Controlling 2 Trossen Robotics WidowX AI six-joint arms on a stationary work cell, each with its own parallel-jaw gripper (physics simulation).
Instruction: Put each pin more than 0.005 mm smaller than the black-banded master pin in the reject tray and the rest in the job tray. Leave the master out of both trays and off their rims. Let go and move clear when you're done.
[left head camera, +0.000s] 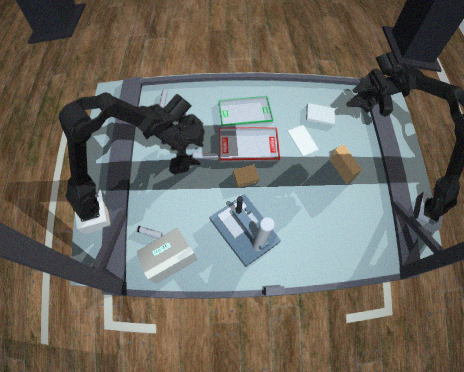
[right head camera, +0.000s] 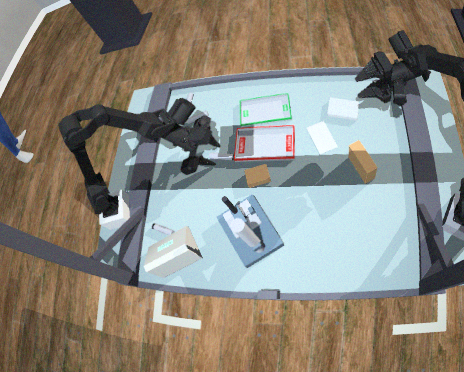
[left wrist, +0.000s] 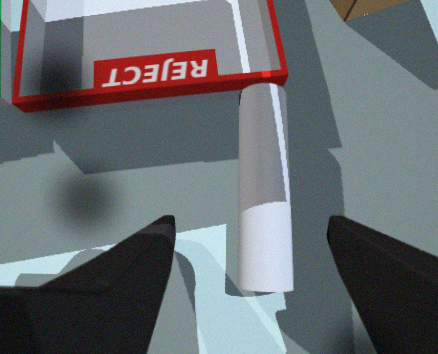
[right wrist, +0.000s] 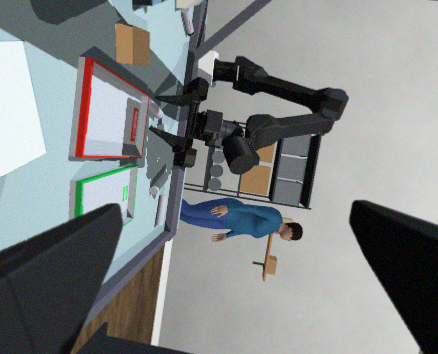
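Note:
A plain pale pin lies outside the reject tray, one end at its rim. My left gripper is open; its fingertips stand on either side of that pin in the left wrist view, not gripping it. Another pin lies at the back left, a further pin beside it. The black-banded master lies at the front left. The job tray looks empty. My right gripper is open and empty.
A grey display box and a blue-based gauge stand stand at the front. Cardboard boxes, a white card and a white box are near the trays.

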